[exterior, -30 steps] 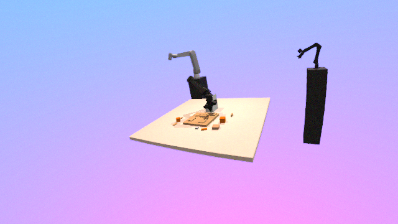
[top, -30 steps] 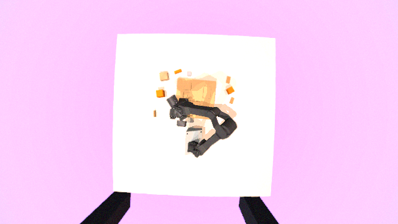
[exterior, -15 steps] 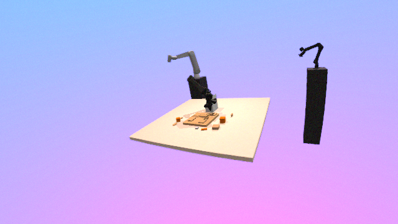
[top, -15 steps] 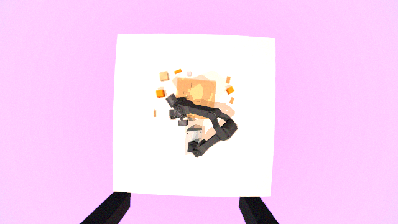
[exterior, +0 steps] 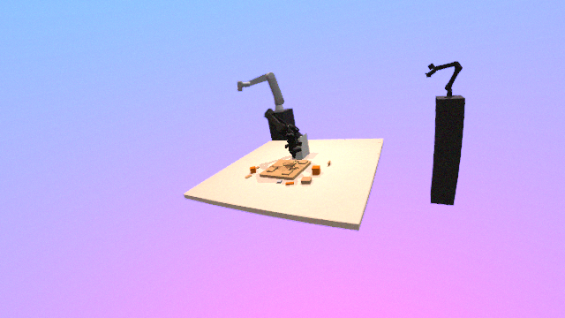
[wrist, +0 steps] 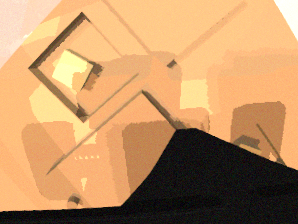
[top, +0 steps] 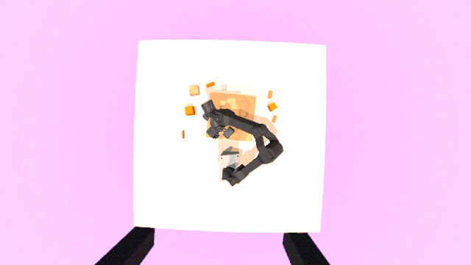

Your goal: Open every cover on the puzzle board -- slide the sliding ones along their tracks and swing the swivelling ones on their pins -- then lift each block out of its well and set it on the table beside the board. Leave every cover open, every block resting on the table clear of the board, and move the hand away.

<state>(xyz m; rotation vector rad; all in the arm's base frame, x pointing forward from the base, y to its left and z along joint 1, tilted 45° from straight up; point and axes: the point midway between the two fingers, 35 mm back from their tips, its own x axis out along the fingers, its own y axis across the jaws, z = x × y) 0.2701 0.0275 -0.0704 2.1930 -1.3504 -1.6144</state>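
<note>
Right now the tan puzzle board is 50 mm ahead of my gripper tip, 50 mm to the right of it and 60 mm below it. The rest, counted from my gripper tip: orange bar 260 mm ahead, 100 mm to the left, 70 mm below; orange cube 70 mm ahead, 210 mm to the left, 50 mm below.
</note>
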